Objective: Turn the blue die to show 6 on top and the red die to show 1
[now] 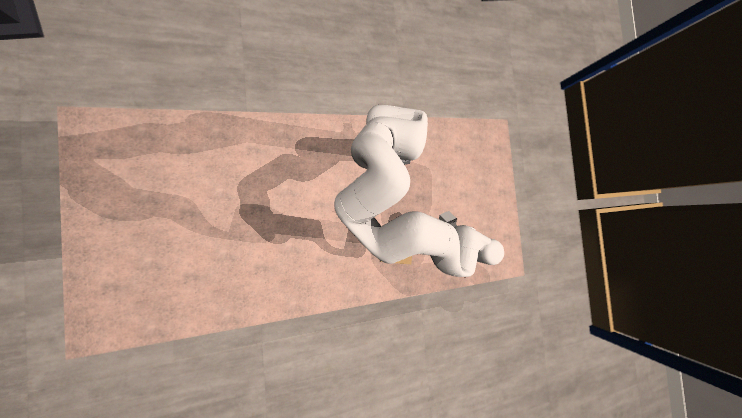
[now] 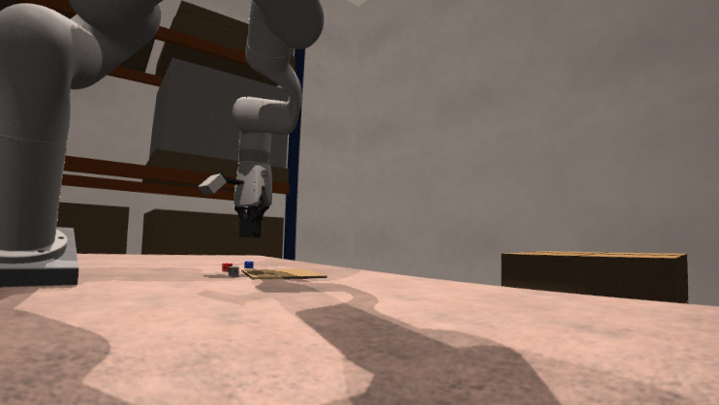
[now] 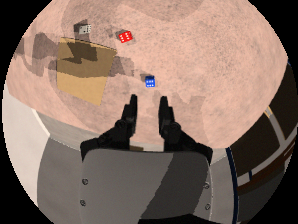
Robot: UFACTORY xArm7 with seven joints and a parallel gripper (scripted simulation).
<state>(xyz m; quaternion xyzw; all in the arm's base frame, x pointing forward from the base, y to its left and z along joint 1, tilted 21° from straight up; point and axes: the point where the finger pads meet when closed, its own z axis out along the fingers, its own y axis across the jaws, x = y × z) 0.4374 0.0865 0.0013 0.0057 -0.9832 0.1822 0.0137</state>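
The blue die is 8 cm below my hand. Round my hand: tan mat (15 cm to the right, 9 cm below, 2 cm behind); then red die (8 cm below, 8 cm behind, 4 cm to the right); then white die (12 cm to the right, 11 cm behind, 8 cm below).
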